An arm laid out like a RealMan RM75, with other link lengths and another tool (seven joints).
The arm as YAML. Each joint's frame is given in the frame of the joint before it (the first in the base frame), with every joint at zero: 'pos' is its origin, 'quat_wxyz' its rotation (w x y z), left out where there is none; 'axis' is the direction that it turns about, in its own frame. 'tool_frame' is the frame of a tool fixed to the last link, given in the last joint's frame.
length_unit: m
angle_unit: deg
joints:
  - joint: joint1
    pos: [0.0, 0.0, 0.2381]
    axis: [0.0, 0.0, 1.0]
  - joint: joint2
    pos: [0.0, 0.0, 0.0]
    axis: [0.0, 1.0, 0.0]
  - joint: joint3
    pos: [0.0, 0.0, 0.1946]
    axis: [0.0, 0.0, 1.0]
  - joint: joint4
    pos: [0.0, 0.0, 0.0]
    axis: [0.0, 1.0, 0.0]
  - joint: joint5
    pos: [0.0, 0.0, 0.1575]
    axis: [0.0, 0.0, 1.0]
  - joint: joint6
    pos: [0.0, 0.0, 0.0]
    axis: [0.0, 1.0, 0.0]
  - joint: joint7
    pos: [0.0, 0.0, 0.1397]
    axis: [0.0, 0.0, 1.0]
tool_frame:
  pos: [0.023, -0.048, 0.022]
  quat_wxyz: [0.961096, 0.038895, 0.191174, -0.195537]
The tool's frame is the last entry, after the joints.
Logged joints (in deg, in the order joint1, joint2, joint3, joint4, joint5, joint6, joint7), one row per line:
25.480, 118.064, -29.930, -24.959, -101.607, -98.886, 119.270
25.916, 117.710, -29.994, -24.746, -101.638, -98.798, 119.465
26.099, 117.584, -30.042, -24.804, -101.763, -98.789, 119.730
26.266, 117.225, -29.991, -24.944, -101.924, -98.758, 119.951
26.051, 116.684, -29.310, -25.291, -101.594, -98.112, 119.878
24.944, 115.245, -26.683, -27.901, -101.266, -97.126, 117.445
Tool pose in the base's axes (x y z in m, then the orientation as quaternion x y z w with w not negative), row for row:
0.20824, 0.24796, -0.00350, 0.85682, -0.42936, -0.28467, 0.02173
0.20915, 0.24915, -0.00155, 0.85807, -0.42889, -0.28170, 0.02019
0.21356, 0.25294, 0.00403, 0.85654, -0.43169, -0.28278, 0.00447
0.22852, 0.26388, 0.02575, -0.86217, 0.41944, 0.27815, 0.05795
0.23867, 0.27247, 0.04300, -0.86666, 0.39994, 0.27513, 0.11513
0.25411, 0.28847, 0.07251, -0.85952, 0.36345, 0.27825, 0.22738
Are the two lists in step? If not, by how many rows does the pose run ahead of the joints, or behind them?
The pose runs 2 rows ahead of the joints: the pose in row i belongs to the joints in row i + 2.
